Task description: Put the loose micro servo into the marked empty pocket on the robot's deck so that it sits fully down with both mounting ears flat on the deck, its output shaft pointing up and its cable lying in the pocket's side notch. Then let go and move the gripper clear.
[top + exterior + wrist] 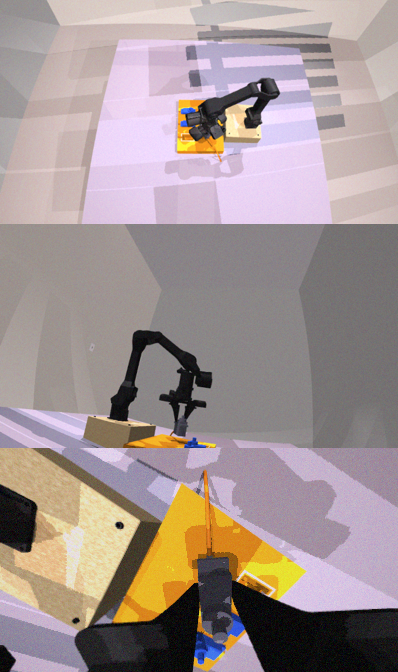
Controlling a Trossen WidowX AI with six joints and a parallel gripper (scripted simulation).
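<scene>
Now: the yellow deck 100 mm below my gripper tip, 70 mm to the right of it and 20 mm behind it.
</scene>
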